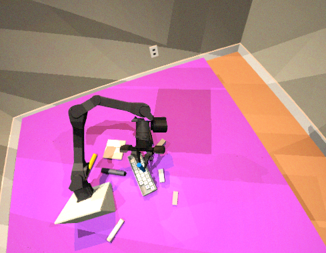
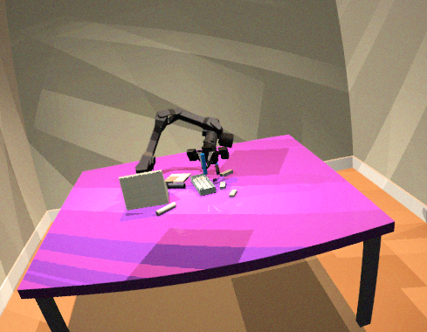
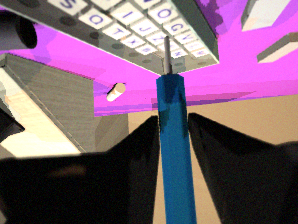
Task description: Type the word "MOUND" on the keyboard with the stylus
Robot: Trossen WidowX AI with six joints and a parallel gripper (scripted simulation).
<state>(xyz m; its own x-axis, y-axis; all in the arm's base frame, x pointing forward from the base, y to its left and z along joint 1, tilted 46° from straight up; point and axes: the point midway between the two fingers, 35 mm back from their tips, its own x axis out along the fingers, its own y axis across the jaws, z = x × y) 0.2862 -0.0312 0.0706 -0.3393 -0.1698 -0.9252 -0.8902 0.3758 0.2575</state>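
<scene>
Now: gripper tip 70 mm to the left of the M key and 70 mm above it. Round my gripper tip: blue stylus (10 mm below); then notepad (110 mm behind, 190 mm to the left, 80 mm below); then stylus tip (50 mm below).
</scene>
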